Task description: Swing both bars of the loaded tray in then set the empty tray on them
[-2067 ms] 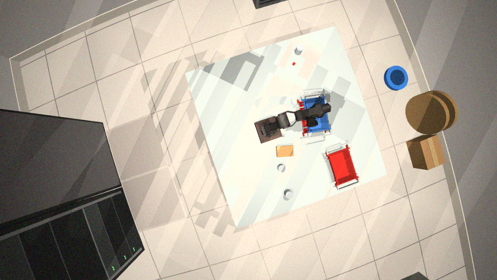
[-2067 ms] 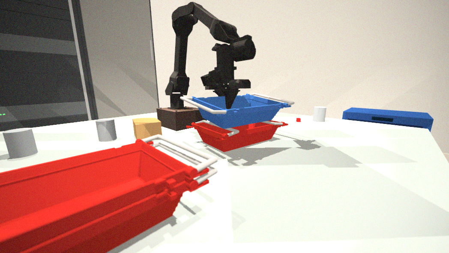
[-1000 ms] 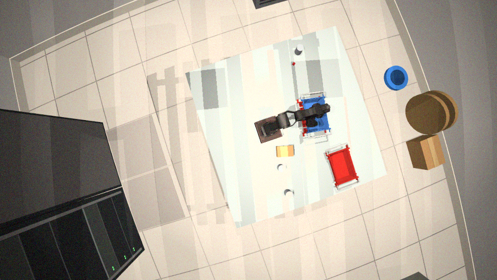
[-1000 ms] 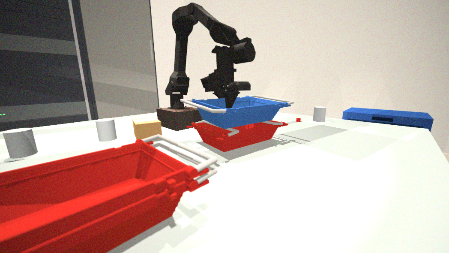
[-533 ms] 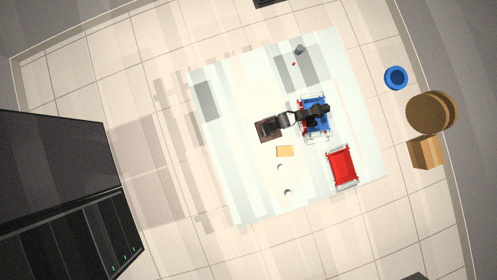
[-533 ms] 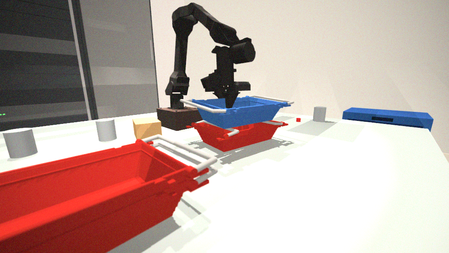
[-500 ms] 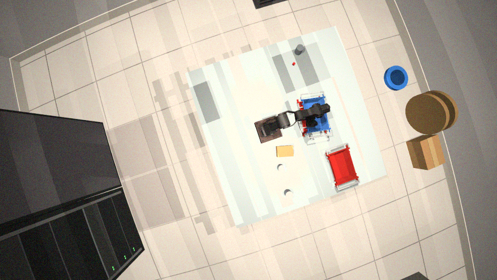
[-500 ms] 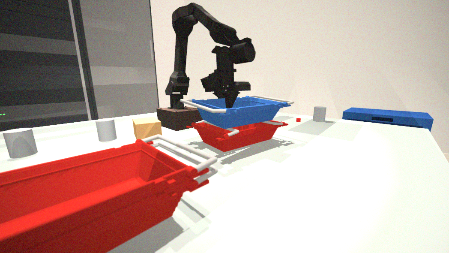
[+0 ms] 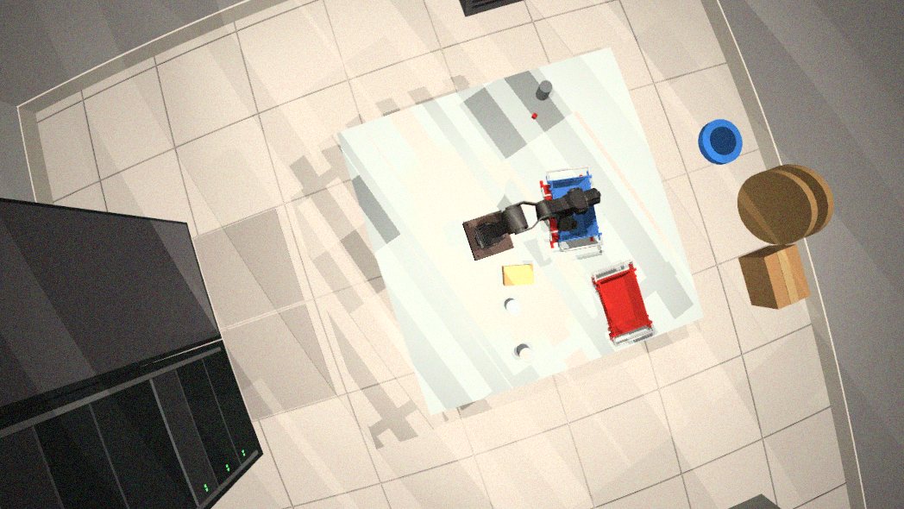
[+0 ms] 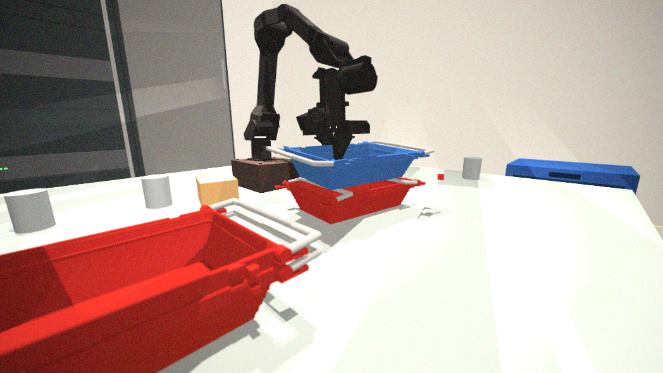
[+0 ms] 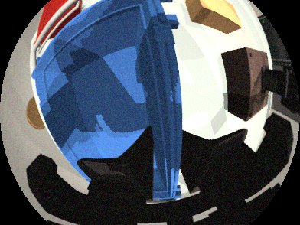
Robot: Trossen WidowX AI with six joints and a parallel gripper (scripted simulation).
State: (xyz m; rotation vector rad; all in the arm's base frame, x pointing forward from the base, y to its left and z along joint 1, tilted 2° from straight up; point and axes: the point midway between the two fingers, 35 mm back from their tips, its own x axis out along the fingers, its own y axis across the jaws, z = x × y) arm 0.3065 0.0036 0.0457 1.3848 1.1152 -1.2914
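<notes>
My gripper tip is 70 mm short of the blue tray, 10 mm to the left of it and 30 mm below it. Round my gripper tip: tan block (220 mm behind, 190 mm to the right, 60 mm below); red cube (90 mm ahead, 430 mm to the left, 80 mm below).
</notes>
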